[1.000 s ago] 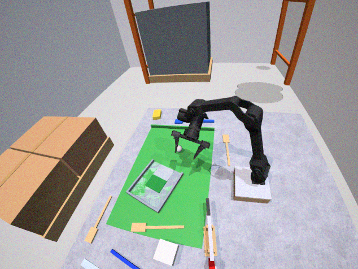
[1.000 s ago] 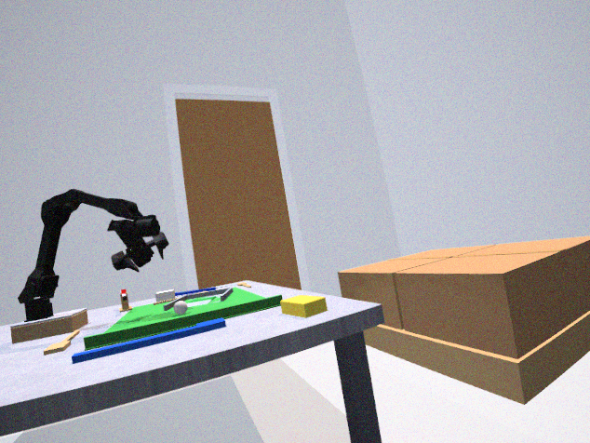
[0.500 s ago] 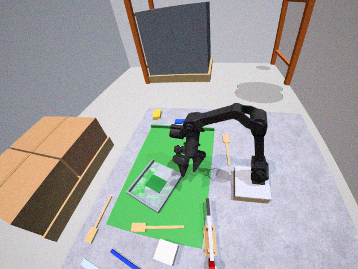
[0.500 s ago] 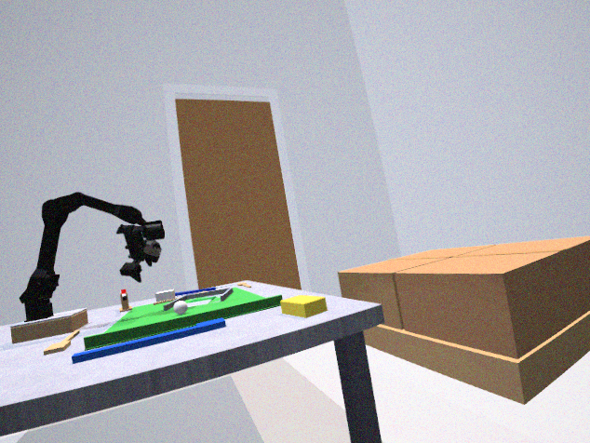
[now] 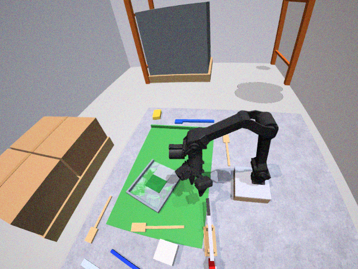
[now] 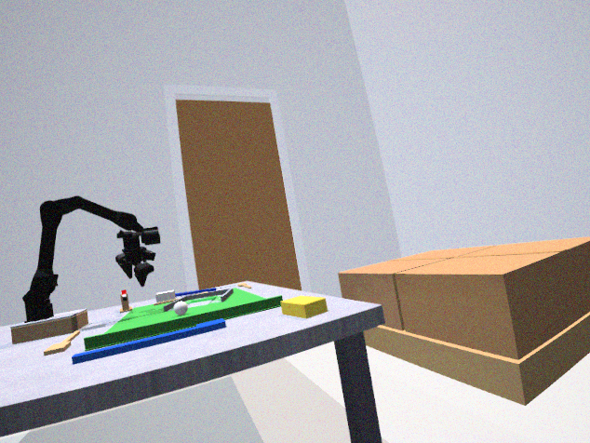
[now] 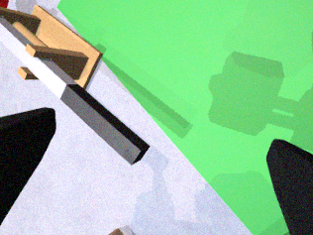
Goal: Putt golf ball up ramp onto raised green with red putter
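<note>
Now: gripper tip 160 mm to the right of the red putter, 80 mm past it and 60 mm above it. From my gripper tip the other things lie so: wooden stand (180 mm to the left, 90 mm below, 80 mm behind); white block (260 mm to the left, 100 mm below, 90 mm ahead); green mat (190 mm ahead, 150 mm to the right, 120 mm below).
</note>
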